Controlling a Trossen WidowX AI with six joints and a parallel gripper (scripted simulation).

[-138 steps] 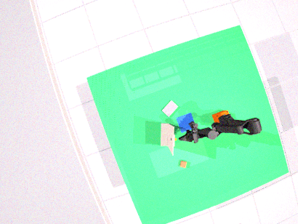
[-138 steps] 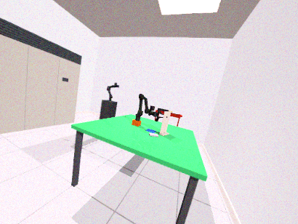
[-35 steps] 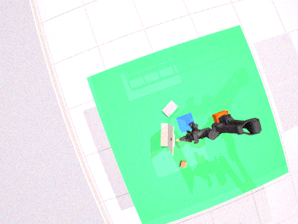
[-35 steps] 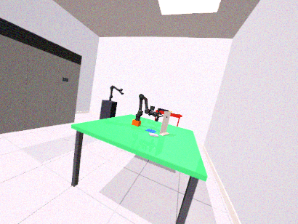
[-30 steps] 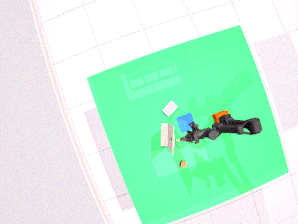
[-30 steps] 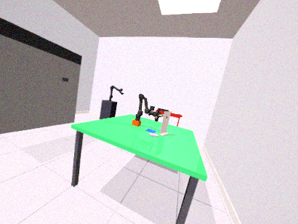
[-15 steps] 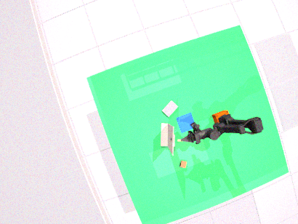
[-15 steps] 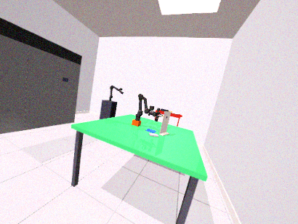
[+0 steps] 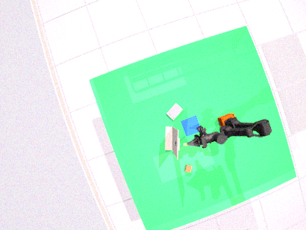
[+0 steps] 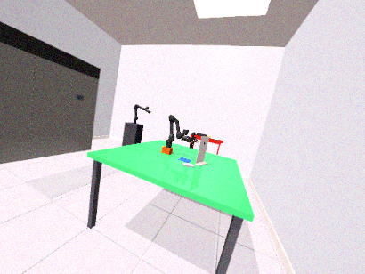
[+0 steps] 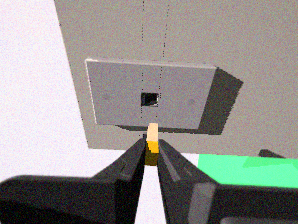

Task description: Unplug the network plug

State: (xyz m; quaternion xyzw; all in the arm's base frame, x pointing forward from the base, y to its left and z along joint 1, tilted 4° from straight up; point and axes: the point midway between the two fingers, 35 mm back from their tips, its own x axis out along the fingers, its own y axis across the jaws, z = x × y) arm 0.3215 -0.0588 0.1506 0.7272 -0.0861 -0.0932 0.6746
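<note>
Right now my gripper tip is 110 mm past the blue marked square, 50 mm to the left of it and 230 mm above it. The rest, counted from my gripper tip: flat white tile (60 mm behind, 200 mm to the right, 220 mm below); yellow network plug (right at my gripper tip); upright panel (60 mm ahead, 40 mm to the right, 90 mm below).
</note>
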